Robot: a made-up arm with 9 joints. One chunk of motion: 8 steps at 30 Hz.
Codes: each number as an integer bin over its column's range. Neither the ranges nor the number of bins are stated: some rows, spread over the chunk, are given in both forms.
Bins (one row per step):
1: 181 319 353 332 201 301 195 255 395
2: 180 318 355 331 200 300 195 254 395
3: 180 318 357 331 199 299 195 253 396
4: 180 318 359 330 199 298 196 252 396
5: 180 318 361 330 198 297 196 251 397
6: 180 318 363 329 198 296 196 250 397
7: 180 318 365 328 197 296 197 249 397
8: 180 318 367 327 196 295 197 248 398
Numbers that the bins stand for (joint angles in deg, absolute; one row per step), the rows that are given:
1: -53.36 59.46 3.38 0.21 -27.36 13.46 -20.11 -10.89 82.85
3: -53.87 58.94 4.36 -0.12 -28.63 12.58 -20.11 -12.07 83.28
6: -53.87 58.94 5.82 -0.78 -29.26 11.26 -19.62 -13.84 83.72
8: -53.87 58.94 6.79 -1.43 -30.53 10.82 -19.12 -15.02 84.15
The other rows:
2: -53.87 58.94 3.87 -0.12 -28.00 13.02 -20.11 -11.48 82.85
4: -53.87 58.94 4.84 -0.45 -28.63 12.14 -19.62 -12.66 83.28
5: -53.87 58.94 5.33 -0.45 -29.26 11.70 -19.62 -13.25 83.72
7: -53.87 58.94 6.30 -1.10 -29.90 11.26 -19.12 -14.43 83.72

